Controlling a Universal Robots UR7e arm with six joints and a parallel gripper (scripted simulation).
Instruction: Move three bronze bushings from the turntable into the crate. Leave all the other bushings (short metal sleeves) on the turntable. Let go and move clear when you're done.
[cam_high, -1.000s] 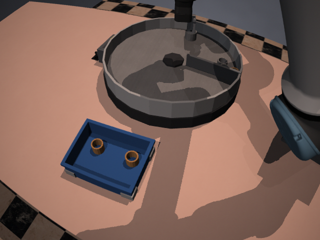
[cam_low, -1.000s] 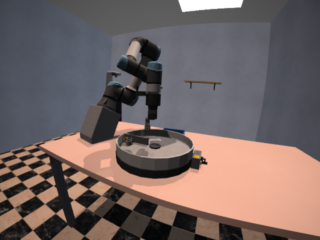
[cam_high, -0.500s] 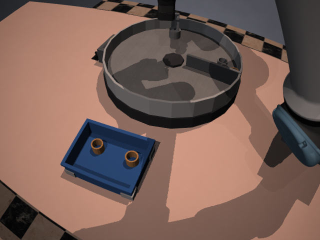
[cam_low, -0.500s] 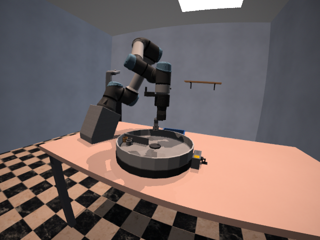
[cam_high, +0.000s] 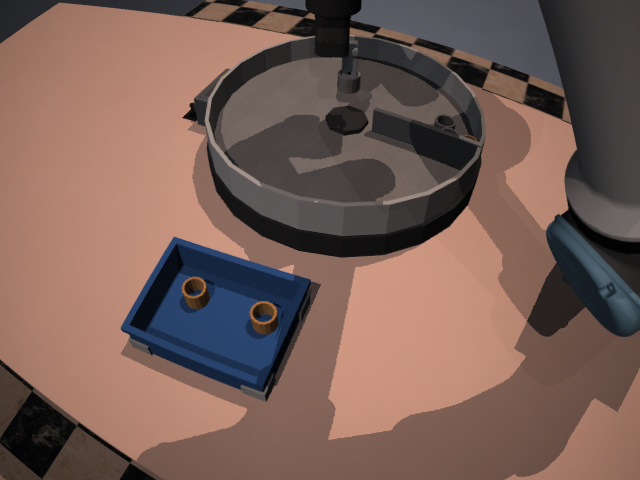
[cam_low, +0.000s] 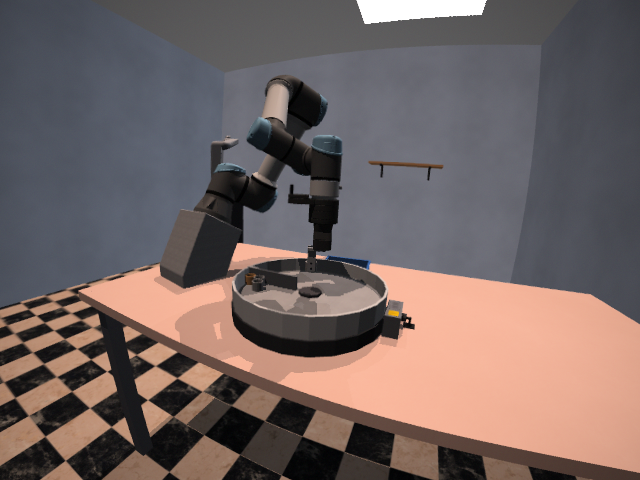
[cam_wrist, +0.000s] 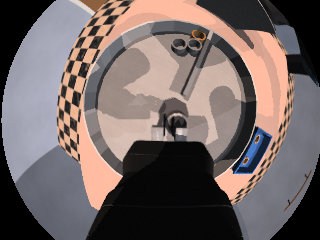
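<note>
Right now my hand is 10 mm past the grey turntable, 10 mm to the right of it and 90 mm above it. Round my hand: blue crate: 60 mm behind, 370 mm to the left, 120 mm below.
</note>
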